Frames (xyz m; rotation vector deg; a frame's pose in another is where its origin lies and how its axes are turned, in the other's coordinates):
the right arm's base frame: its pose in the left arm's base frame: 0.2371 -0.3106 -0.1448 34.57 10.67 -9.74
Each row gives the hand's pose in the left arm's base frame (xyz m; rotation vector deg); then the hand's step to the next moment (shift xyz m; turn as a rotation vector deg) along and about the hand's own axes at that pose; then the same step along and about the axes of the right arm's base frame.
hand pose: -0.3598 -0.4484 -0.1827 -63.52 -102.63 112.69
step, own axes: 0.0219 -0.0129 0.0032 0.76 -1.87 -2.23
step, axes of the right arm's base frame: -0.0225 0.0095 -0.0076 -0.19 3.00 -0.12
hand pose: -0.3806 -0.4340 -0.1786 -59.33 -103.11 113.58
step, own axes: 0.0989 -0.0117 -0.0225 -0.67 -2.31 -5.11
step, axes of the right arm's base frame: -0.0605 0.0426 -0.0704 2.16 5.21 0.22
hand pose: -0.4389 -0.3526 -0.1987 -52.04 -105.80 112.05
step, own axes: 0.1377 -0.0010 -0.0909 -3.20 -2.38 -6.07
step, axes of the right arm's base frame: -0.0555 0.0999 -0.1190 4.51 5.48 1.54
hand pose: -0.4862 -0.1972 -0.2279 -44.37 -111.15 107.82
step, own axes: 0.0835 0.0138 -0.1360 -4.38 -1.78 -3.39
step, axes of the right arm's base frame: 0.0010 0.1237 -0.1017 4.44 2.69 2.62
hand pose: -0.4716 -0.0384 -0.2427 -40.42 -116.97 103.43
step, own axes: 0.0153 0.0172 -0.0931 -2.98 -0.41 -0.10
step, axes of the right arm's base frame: 0.0315 0.0764 -0.0486 2.40 -0.43 1.77
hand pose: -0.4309 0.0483 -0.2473 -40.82 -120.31 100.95
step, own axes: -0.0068 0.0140 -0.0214 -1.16 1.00 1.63
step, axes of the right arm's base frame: 0.0192 0.0119 -0.0138 0.72 -2.11 0.13
